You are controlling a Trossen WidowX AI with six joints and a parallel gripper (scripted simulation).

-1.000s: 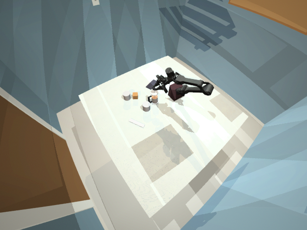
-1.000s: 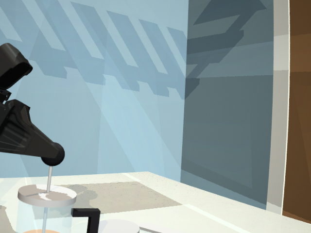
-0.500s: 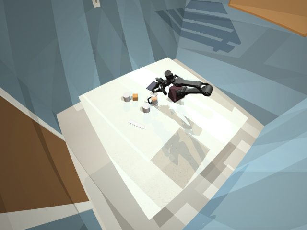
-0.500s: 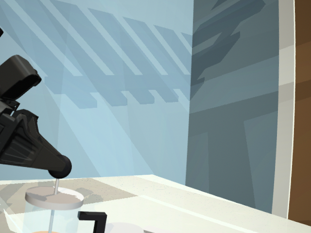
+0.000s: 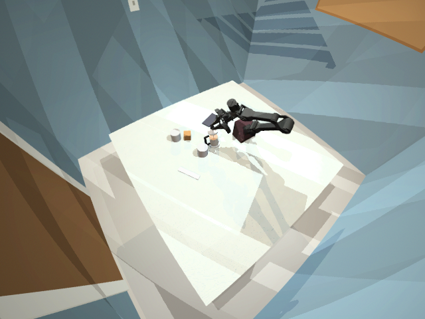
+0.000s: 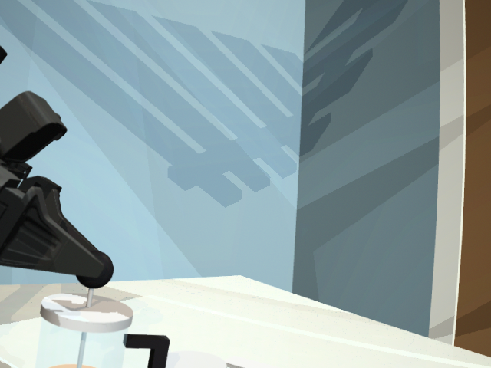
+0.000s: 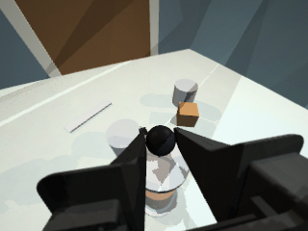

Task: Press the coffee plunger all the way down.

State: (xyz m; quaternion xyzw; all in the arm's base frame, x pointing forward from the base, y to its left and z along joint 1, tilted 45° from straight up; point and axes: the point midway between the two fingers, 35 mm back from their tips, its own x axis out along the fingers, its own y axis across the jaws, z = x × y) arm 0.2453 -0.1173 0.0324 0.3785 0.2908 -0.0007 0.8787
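My gripper tip is 1 cm to the right of the coffee press and 9 cm above it. From my gripper tip the other things lie so: flat pale strip (24 cm ahead, 13 cm to the left, 17 cm below).
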